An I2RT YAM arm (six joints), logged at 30 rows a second.
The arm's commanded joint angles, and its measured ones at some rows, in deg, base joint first. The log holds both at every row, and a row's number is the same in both.
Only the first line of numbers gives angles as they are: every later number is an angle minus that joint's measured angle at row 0.
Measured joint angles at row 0:
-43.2, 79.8, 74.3, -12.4, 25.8, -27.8
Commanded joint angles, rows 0 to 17:
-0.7, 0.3, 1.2, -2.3, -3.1, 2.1
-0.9, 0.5, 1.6, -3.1, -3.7, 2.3
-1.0, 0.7, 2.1, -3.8, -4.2, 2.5
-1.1, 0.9, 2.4, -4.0, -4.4, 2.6
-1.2, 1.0, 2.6, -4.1, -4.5, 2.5
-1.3, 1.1, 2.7, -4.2, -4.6, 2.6
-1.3, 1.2, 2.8, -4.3, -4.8, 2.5
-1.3, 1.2, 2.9, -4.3, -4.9, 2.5
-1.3, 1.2, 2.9, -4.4, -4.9, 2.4
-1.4, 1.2, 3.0, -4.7, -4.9, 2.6
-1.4, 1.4, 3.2, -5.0, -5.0, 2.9
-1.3, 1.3, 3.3, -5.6, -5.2, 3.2
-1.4, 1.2, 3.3, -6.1, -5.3, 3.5
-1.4, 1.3, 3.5, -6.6, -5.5, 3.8
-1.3, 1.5, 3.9, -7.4, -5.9, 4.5
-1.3, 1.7, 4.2, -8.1, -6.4, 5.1
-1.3, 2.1, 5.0, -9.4, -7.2, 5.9
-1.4, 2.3, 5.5, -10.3, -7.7, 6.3
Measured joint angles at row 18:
-1.2, 1.8, 4.2, -7.7, -5.9, 3.4
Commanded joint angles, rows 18 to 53:
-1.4, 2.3, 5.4, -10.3, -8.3, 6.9
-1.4, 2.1, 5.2, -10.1, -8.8, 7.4
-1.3, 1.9, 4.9, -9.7, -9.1, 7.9
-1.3, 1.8, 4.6, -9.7, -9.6, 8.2
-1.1, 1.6, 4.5, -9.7, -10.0, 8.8
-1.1, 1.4, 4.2, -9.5, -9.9, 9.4
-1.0, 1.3, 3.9, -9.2, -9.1, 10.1
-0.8, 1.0, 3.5, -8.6, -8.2, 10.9
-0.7, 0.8, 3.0, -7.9, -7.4, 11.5
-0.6, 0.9, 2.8, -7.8, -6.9, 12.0
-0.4, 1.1, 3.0, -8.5, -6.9, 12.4
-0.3, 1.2, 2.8, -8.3, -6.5, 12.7
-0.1, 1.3, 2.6, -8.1, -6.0, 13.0
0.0, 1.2, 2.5, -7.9, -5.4, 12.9
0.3, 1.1, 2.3, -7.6, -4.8, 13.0
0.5, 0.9, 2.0, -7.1, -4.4, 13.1
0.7, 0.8, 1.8, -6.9, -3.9, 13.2
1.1, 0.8, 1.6, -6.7, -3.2, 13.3
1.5, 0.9, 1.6, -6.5, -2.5, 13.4
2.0, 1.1, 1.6, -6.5, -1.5, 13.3
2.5, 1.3, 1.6, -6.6, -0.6, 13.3
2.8, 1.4, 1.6, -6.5, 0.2, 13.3
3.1, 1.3, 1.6, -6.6, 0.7, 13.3
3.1, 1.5, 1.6, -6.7, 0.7, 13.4
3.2, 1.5, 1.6, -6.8, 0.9, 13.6
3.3, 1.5, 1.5, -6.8, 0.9, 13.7
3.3, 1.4, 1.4, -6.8, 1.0, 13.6
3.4, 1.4, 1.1, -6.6, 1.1, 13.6
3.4, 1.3, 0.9, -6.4, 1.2, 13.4
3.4, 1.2, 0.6, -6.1, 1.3, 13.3
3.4, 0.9, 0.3, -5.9, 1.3, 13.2
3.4, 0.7, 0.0, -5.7, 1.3, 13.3
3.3, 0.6, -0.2, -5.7, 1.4, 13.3
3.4, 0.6, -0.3, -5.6, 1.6, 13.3
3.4, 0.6, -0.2, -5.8, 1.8, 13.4
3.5, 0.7, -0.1, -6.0, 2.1, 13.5
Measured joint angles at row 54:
3.2, 1.0, -0.1, -7.7, 0.6, 12.8
